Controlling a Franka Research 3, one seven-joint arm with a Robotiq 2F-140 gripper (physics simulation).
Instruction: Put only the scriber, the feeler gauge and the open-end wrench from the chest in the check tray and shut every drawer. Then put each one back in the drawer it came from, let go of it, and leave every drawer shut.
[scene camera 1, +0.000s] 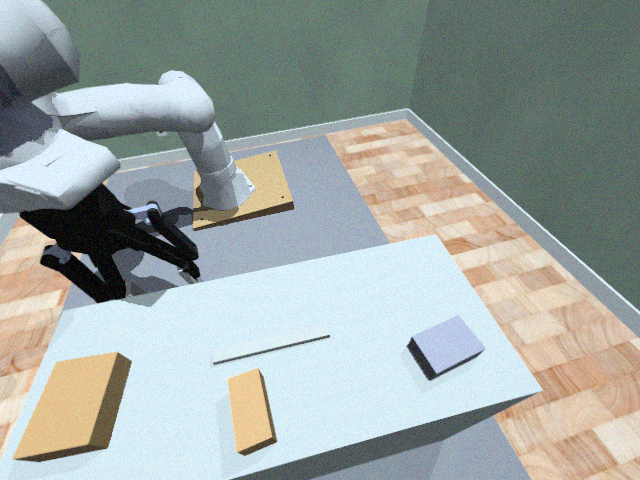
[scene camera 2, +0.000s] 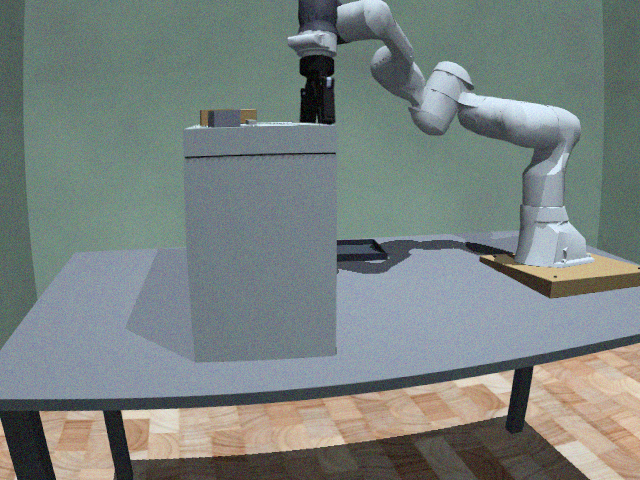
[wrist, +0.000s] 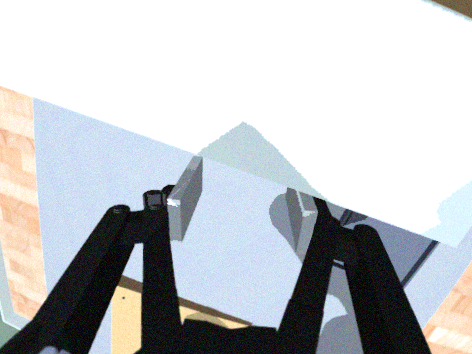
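The chest (scene camera 1: 361, 289) (scene camera 2: 261, 248) is a tall pale grey block; its top is overexposed in the wrist view. Its drawer fronts are hidden, and no pulled-out drawer shows beyond its right side in scene camera 2. My gripper (scene camera 1: 155, 283) (scene camera 2: 317, 121) (wrist: 245, 177) is open, with nothing between its fingers. It points down at the chest's top edge on the robot's side, its tips about level with the top. The dark check tray (scene camera 2: 361, 256) (wrist: 421, 262) lies on the table beyond the chest, partly hidden. The scriber, feeler gauge and open-end wrench do not show.
On the chest top lie a large orange block (scene camera 1: 74, 405), a small orange block (scene camera 1: 250, 410), a thin white bar (scene camera 1: 271, 348) and a lavender block (scene camera 1: 448, 345) (scene camera 2: 224, 118). The arm's base stands on a wooden board (scene camera 1: 266, 175) (scene camera 2: 594, 284) (wrist: 127, 310) on the grey table (scene camera 2: 423, 320).
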